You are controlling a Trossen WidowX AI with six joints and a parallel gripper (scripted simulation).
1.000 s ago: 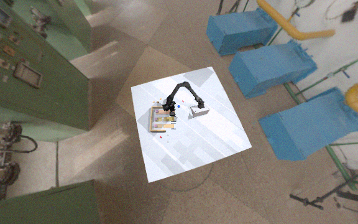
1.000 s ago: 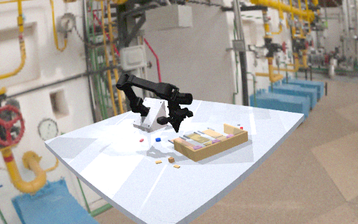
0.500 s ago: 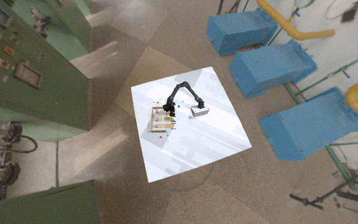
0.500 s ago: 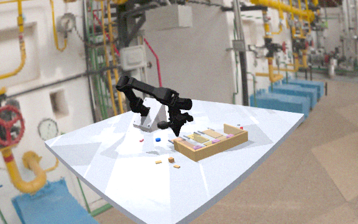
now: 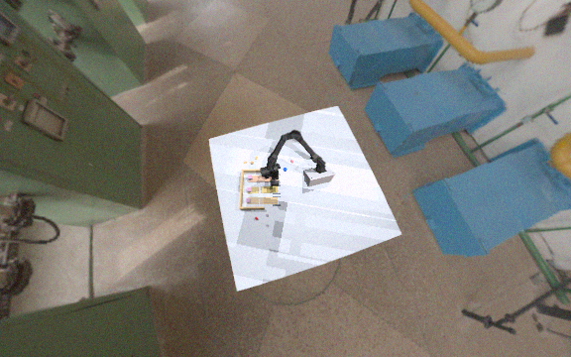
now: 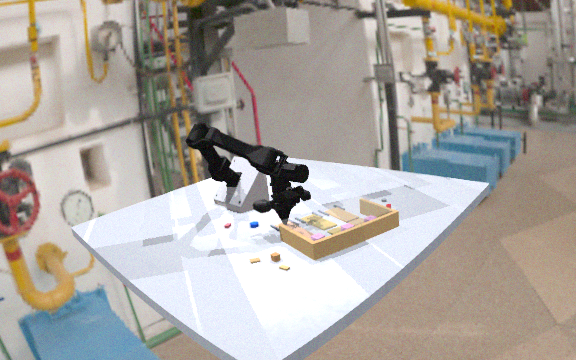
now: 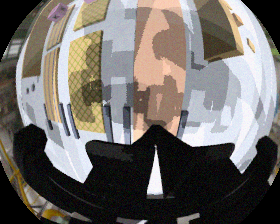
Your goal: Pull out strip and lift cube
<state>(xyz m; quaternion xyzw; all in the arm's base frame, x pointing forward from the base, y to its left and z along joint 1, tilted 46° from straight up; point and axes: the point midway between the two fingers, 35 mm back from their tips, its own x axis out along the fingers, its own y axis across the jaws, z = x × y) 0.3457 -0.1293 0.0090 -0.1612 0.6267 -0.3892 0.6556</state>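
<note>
Right now my gripper tip is 100 mm past the small blue piece and 50 mm to the left of it. Also, from my gripper tip: pink piece (180 mm behind, 100 mm to the right).
</note>
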